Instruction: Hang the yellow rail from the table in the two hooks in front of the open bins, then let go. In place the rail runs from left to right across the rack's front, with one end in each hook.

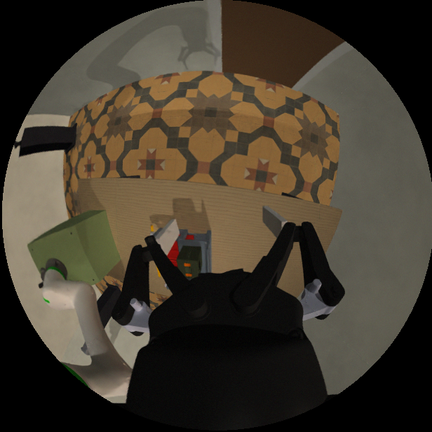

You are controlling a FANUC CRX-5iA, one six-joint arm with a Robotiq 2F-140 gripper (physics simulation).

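Note:
My gripper (pixel 219 220) is open, its two pale finger pads wide apart with nothing between them, high above the wooden table. The grey rack (pixel 208 245) stands on the table below and behind the left finger. Its red bin (pixel 173 252) and a dark green bin (pixel 189 256) with orange marks show in part. Small yellow parts of the rail (pixel 152 228) show left of the rack, beside the left finger; the finger hides much of the rail. The two hooks cannot be made out.
The wooden table (pixel 235 205) stands on a patterned tile floor (pixel 205 142). A green box-shaped block (pixel 95 245) is at the left, with the white arm part (pixel 90 320) in front of it. A black object (pixel 47 139) stands at the far left.

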